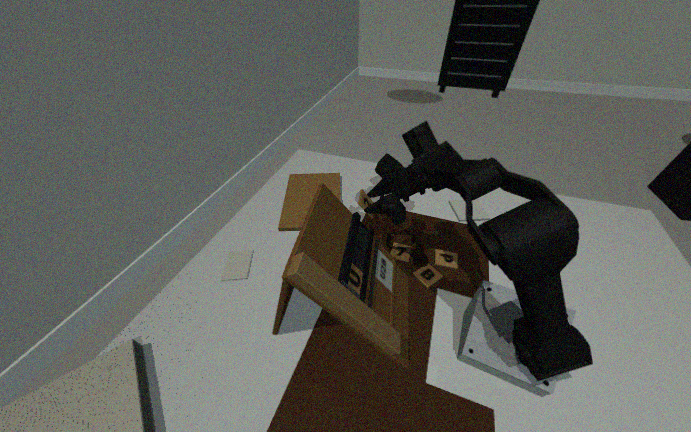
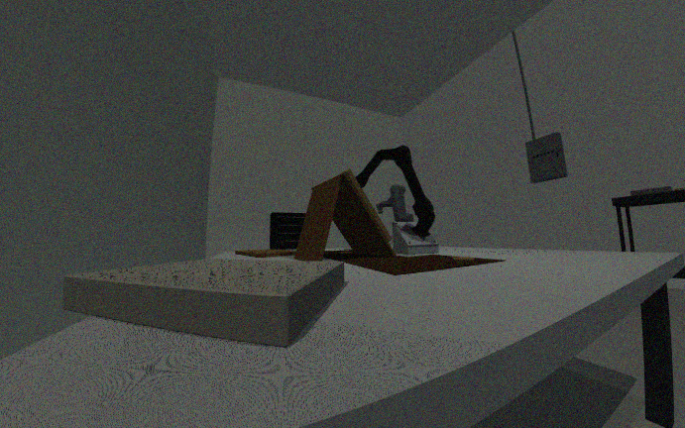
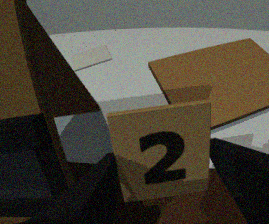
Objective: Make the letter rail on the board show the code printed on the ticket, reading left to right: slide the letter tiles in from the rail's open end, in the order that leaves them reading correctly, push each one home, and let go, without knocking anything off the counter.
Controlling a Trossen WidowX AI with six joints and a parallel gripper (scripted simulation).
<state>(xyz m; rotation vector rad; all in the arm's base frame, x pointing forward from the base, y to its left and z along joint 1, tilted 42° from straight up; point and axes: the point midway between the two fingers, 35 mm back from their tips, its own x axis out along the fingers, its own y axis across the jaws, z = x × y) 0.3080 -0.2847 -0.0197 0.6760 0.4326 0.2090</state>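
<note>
Right now the white ticket is 130 mm to the left of my gripper tip, 80 mm below it and 60 mm behind it. The rest, counted from my gripper tip: brown mat 200 mm to the left, 180 mm below, 160 mm behind; flat tan panel 220 mm ahead, 190 mm to the right, 170 mm below.
</note>
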